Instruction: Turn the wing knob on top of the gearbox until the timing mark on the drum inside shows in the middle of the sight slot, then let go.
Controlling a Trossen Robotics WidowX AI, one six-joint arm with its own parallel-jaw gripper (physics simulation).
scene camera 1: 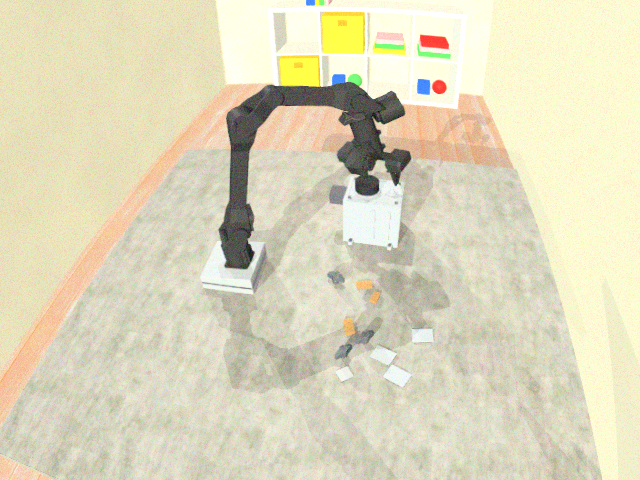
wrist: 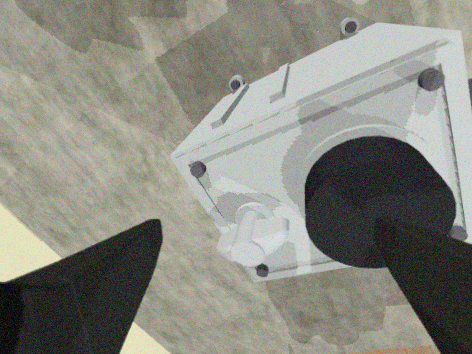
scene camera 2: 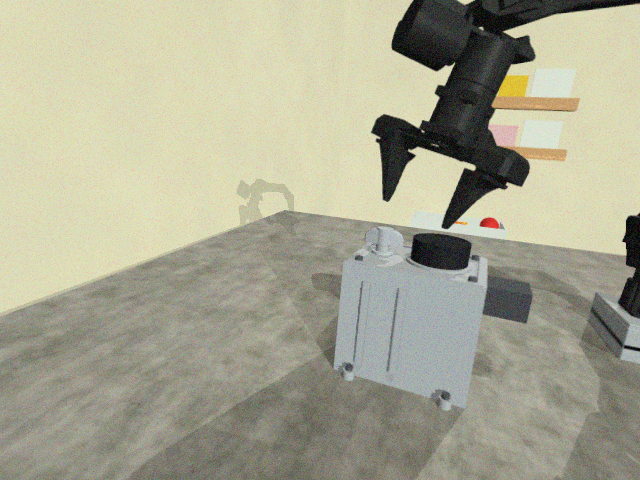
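Pixels of known places: gripper, between the fingertips: point(scene camera 1: 381, 182) point(wrist: 267, 228) point(scene camera 2: 413, 214); arm's base, origin of its link: point(scene camera 1: 239, 259).
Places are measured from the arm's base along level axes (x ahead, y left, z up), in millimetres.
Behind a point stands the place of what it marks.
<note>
The light grey gearbox point(scene camera 1: 371, 222) @[y 164, x 311, z 32 mm] point(scene camera 2: 418, 330) @[y 289, x 297, z 27 mm] point(wrist: 260, 170) @[y 197, x 338, z 88 mm] stands upright on the mat. Its pale wing knob point(scene camera 1: 393, 191) @[y 221, x 361, z 98 mm] point(scene camera 2: 383, 240) @[y 236, x 355, z 107 mm] point(wrist: 248, 242) @[y 219, x 352, z 120 mm] is on top near one corner, beside a wide black round cap point(scene camera 1: 367, 184) @[y 213, x 292, z 117 mm] point(scene camera 2: 440, 251) @[y 261, x 288, z 111 mm] point(wrist: 355, 200) @[y 214, x 294, z 116 mm]. My gripper point(scene camera 1: 381, 179) @[y 200, x 329, z 137 mm] point(scene camera 2: 416, 213) @[y 200, x 329, z 137 mm] point(wrist: 267, 228) @[y 200, x 329, z 137 mm] is open and empty above the gearbox top, its fingers wide apart and clear of the knob. In the wrist view one fingertip is outside the gearbox's edge and the other overlaps the black cap. I cannot make out the sight slot or the drum's timing mark.
A dark block point(scene camera 1: 337, 194) @[y 210, x 213, z 77 mm] point(scene camera 2: 509, 299) @[y 253, x 212, z 69 mm] juts from the gearbox's side. The arm's base point(scene camera 1: 227, 281) @[y -69, x -10, z -12 mm] stands on the grey mat point(scene camera 1: 155, 403) @[y -421, x -64, z -48 mm]. Orange pieces point(scene camera 1: 363, 284) @[y 10, x 314, z -42 mm], dark lumps point(scene camera 1: 335, 276) @[y 7, x 245, z -22 mm] and white tiles point(scene camera 1: 397, 375) @[y -239, x 424, z -45 mm] lie in front. A white shelf unit point(scene camera 1: 367, 55) stands behind.
</note>
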